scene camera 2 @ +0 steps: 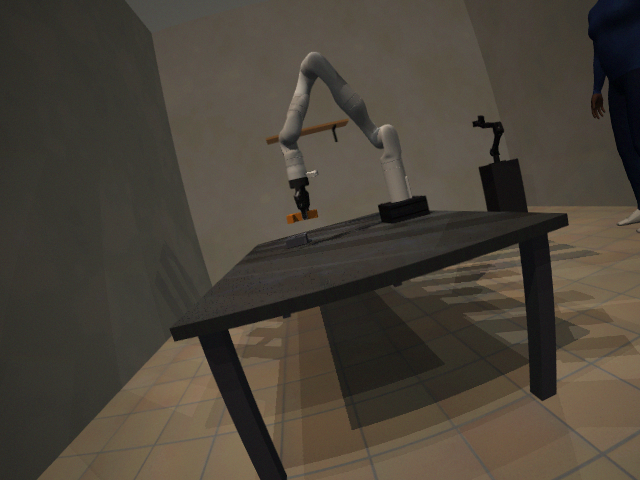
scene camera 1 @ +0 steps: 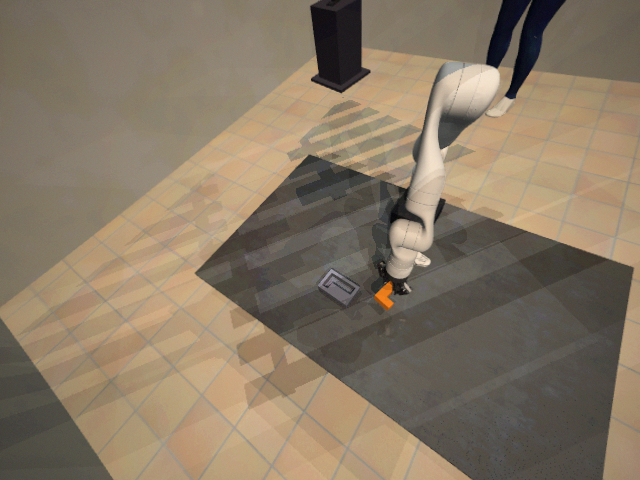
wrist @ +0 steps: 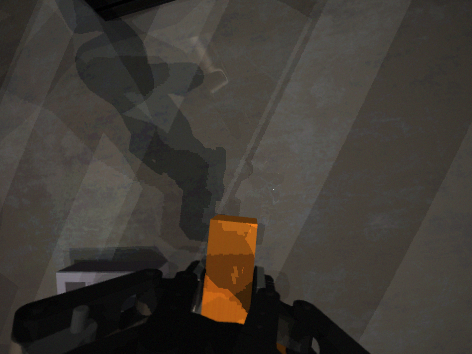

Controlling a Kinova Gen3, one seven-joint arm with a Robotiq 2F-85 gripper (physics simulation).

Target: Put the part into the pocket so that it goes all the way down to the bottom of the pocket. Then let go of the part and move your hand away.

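Frame: origin at the arm's base, x ahead, y left, z up, level; centimetres.
Seen in the pictures: gripper, fingertip midpoint: [scene camera 2: 306, 218] [scene camera 1: 390, 289] [wrist: 232, 273]; arm's base, link origin: [scene camera 2: 401, 200].
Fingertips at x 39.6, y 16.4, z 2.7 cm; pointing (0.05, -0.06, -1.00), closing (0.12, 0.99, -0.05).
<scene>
Offsets run from my fingertips to a thing's top centre. Level surfaces: height alone.
The part is an orange L-shaped piece {dx +1.1, dy +1.5, dz +3.3 cm} [scene camera 1: 382, 298] [scene camera 2: 293, 218] [wrist: 231, 240]. My gripper [scene camera 2: 305, 213] [wrist: 232, 273] is shut on one arm of it, with a finger on each side. In scene camera 2 the part hangs in the air above the table top. The grey block {dx +9.4, dy -16.6, dz -7.0 cm} [scene camera 1: 334, 295] [scene camera 2: 296, 241] [wrist: 115, 276] with an L-shaped pocket rests on the table. In scene camera 1 the part shows to the right of the block. In the wrist view the block is at lower left, partly hidden behind a finger linkage, and its pocket is mostly hidden.
The dark table {dz -10.7 cm} [scene camera 1: 496, 330] [scene camera 2: 351, 268] bears the block and the arm's black base [scene camera 2: 404, 208]. A dark pedestal [scene camera 1: 338, 49] [scene camera 2: 504, 186] stands on the floor away from the table. A person [scene camera 1: 527, 46] [scene camera 2: 622, 103] stands farther off.
</scene>
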